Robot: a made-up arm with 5 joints.
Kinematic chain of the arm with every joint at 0, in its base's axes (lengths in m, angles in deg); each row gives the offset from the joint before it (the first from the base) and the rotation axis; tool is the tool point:
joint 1: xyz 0 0 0.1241 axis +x
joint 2: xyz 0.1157 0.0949 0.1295 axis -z
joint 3: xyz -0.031 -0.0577 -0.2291 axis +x
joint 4: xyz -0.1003 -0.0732 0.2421 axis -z
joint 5: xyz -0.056 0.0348 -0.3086 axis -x
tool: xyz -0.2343 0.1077 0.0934
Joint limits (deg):
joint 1: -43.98..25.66
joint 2: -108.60..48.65
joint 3: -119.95..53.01
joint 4: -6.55..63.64
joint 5: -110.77..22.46
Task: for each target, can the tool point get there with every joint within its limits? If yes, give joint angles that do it. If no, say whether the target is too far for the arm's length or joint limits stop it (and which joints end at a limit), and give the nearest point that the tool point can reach.
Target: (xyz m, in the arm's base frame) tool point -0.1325 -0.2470 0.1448
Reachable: yes | joints -20.86 -54.86 -73.82 9.24 -56.56
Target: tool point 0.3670 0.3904 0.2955
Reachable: no: joint limits stop it (at a limit: joint 1, joint 2, joint 4, joint 5) | nearest point 0.1955 0.3010 0.2107 | short by 0.211 m
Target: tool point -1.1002 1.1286 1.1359
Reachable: no: too far | nearest point -0.1990 0.3241 0.3369 | short by 1.448 m
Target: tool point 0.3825 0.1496 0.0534
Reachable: no: joint limits stop it (at a limit: joint 1, joint 2, joint 3, joint 4, joint 5) | nearest point 0.3465 0.1899 -0.1356 | short by 0.197 m
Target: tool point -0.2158 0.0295 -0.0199
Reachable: yes | joints -15.88 -22.79 -31.77 57.39 -77.77
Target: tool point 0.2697 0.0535 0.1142
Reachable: no: joint limits stop it (at a limit: joint 1, joint 2, joint 3, joint 4) | nearest point 0.1613 0.0133 0.2755 | short by 0.198 m
